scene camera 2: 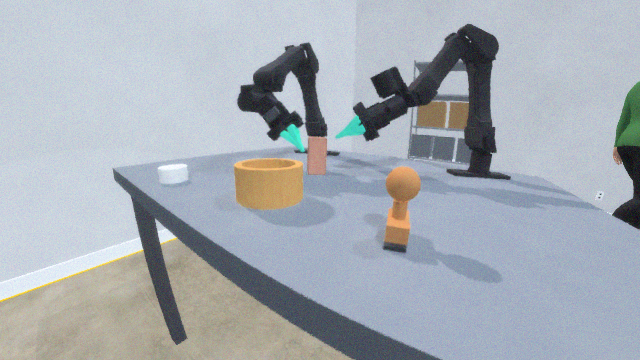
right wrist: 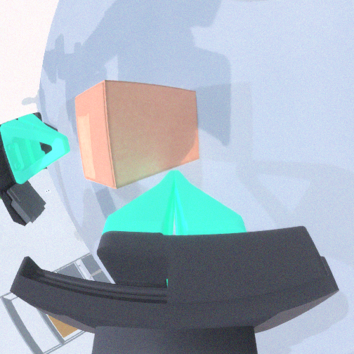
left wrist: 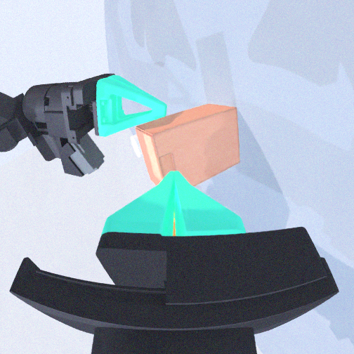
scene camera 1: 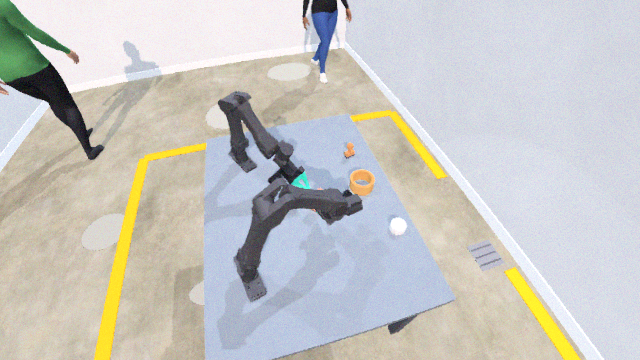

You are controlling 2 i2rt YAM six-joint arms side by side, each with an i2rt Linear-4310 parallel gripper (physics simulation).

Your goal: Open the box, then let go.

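Frame: origin at the left arm's base, x right, y ahead, z up, level; millimetres.
Seen in the pictures: left gripper, between the fingertips: [scene camera 2: 335,137]; right gripper, between the fingertips: [scene camera 2: 303,151]; left arm's base, origin of its link: [scene camera 2: 478,175] [scene camera 1: 242,160]; right arm's base, origin of its link: [scene camera 1: 249,275].
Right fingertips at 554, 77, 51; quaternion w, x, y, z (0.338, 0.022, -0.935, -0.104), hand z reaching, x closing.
Pixels of each thing's top centre, then the offset from my right fingertips to it, as dx, dy, dz. Level surfaces: height alone.
- salmon-coloured box, centre of its top: [scene camera 2: 317,137] -41, +27, +42
- orange ring-shaped container, centre of its top: [scene camera 2: 268,163] [scene camera 1: 362,178] +5, +259, +9
- white round object, centre of its top: [scene camera 2: 172,166] [scene camera 1: 398,224] +271, +200, -19
- grey-blue table, height of its surface: dz -51
A salmon-coloured box [scene camera 2: 317,156] [left wrist: 200,142] [right wrist: 152,130] stands upright on the table, with no raised lid showing; the arms mostly hide it in scene camera 1. A thin seam runs near one edge of it, and a lighter patch shows on its narrow side. My left gripper [scene camera 2: 337,136] [left wrist: 173,178] [right wrist: 66,144] is shut and empty, its tips near the box's narrow side, to the right of the box in scene camera 2. My right gripper [scene camera 2: 303,150] [left wrist: 165,110] [right wrist: 174,177] is shut and empty, its tips close to the box's other side. Whether either touches the box is unclear.
An orange ring-shaped container [scene camera 1: 355,188] [scene camera 2: 269,192] stands near the box. An orange ball-topped figure [scene camera 1: 349,150] [scene camera 2: 398,227] and a white round object [scene camera 1: 398,226] [scene camera 2: 173,174] also stand on the grey-blue table [scene camera 1: 380,280] [scene camera 2: 475,310]. Two people are on the floor beyond.
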